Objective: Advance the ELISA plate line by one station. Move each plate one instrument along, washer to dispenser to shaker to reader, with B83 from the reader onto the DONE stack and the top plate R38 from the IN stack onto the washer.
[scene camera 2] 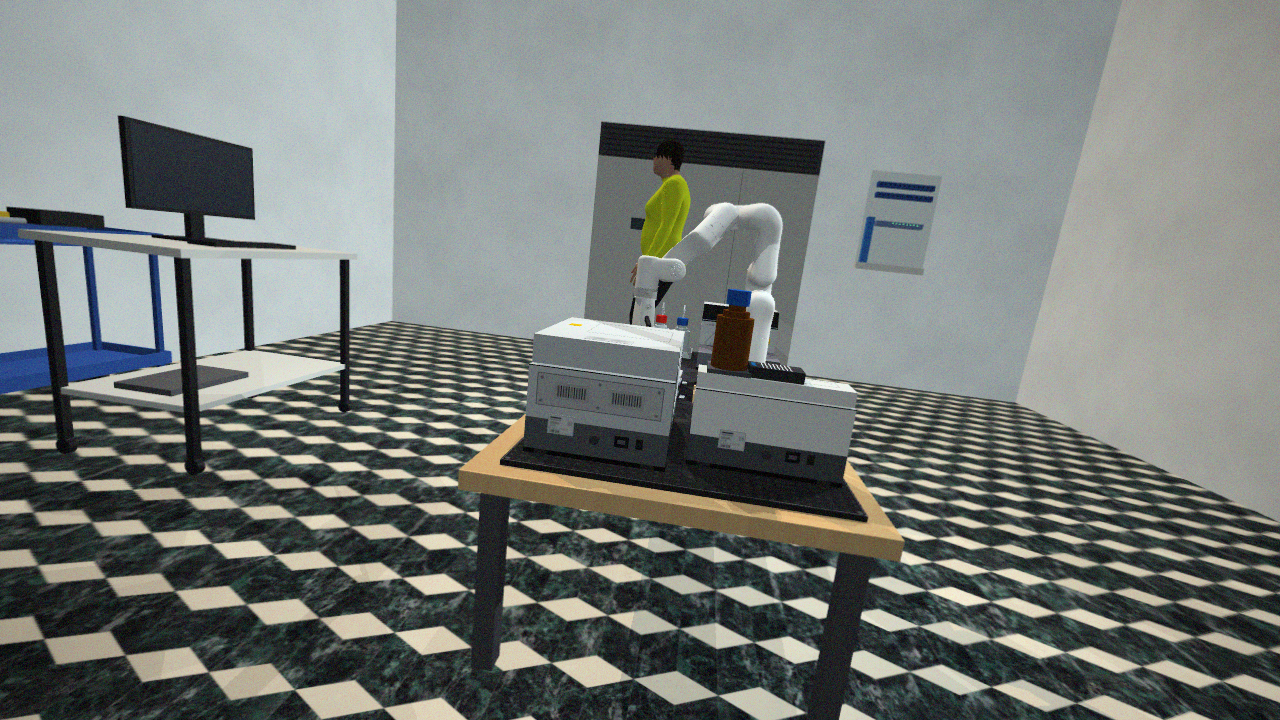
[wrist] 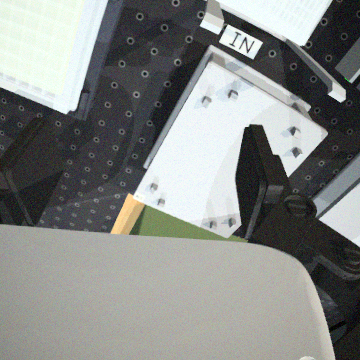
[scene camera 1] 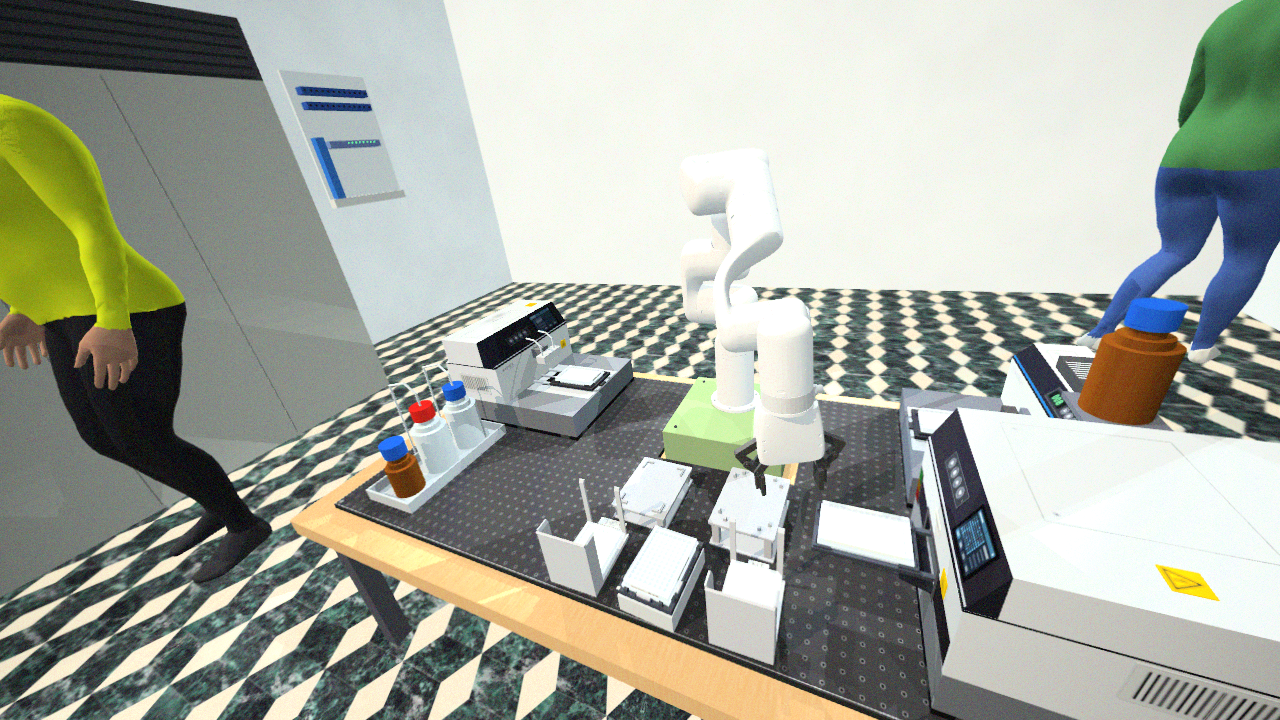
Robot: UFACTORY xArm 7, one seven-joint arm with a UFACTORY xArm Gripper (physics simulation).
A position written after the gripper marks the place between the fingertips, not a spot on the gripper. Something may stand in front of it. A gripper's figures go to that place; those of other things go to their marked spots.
Scene:
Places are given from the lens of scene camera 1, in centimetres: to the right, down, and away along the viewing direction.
gripper (scene camera 1: 790, 487): 25, 21, 72
brown bottle (scene camera 1: 1133, 368): 73, 1, 64

